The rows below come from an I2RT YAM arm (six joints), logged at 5 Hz.
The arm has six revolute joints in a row. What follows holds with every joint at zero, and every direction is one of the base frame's. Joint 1 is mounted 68 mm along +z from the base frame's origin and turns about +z. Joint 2 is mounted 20 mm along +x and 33.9 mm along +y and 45.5 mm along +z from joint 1 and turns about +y. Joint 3 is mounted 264 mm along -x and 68.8 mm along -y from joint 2 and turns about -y. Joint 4 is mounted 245 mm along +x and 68.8 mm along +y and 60 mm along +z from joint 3 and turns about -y. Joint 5 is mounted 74 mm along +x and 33.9 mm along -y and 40.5 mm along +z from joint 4 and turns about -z. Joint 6 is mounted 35.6 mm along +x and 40.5 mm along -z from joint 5 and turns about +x. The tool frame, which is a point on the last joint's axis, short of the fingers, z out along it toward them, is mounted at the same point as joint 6; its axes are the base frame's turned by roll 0, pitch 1.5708 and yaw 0 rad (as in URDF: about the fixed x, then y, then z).
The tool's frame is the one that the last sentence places.
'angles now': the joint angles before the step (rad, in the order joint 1, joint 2, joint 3, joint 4, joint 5, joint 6). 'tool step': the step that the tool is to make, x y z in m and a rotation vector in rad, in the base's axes. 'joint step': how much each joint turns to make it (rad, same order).
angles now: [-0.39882 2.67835 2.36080 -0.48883 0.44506 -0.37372]
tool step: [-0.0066 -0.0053 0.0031 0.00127 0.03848 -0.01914]
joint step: [-0.01207 -0.01022 0.00152 -0.04551 0.01507 -0.00480]
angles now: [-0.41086 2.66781 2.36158 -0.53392 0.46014 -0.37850]
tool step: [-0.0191 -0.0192 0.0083 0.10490 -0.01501 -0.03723]
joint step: [-0.04928 -0.03995 -0.02491 -0.07075 -0.08518 0.06169]
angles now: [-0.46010 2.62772 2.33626 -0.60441 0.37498 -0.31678]
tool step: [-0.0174 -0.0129 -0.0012 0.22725 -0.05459 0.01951]
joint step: [-0.04811 -0.02455 -0.02474 -0.07930 -0.22248 0.08287]
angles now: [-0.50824 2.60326 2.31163 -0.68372 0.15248 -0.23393]
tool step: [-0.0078 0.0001 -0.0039 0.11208 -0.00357 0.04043]
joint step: [-0.01394 -0.01395 -0.02826 -0.03860 -0.11292 0.00774]
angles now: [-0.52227 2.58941 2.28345 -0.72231 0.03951 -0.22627]
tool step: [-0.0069 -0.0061 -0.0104 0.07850 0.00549 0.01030]
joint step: [-0.02050 0.01296 -0.00707 -0.02460 -0.07156 0.00552]
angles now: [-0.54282 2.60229 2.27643 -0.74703 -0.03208 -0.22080]
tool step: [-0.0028 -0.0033 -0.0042 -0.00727 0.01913 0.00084]
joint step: [-0.00709 0.00567 -0.00323 -0.00407 0.01050 -0.01462]
